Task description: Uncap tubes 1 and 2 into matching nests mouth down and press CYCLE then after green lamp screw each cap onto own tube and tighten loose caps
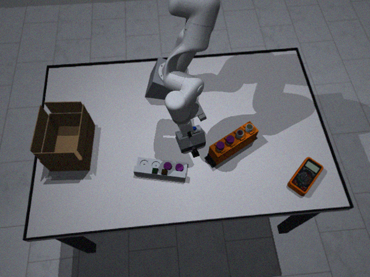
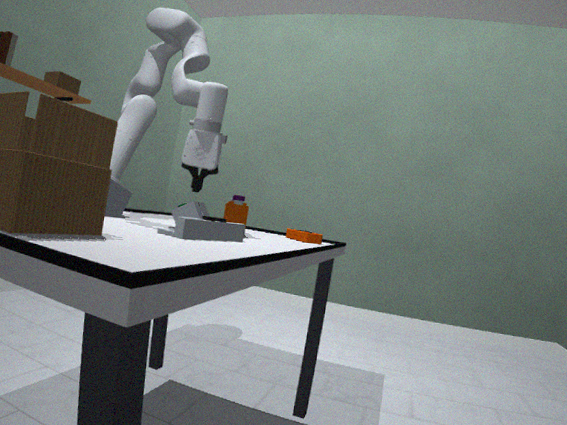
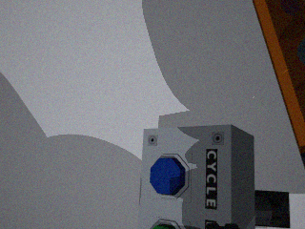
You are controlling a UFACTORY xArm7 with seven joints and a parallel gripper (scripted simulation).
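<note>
The blue key is 7 cm below my hand, 4 cm behind it and 3 cm to the left of it. The rest, counted from my hand: green key 7 cm below, 3 cm behind, 1 cm to the right; purple cap 12 cm below, 12 cm ahead, 8 cm to the right; grey key housing 8 cm below, 2 cm behind, 1 cm to the left.
</note>
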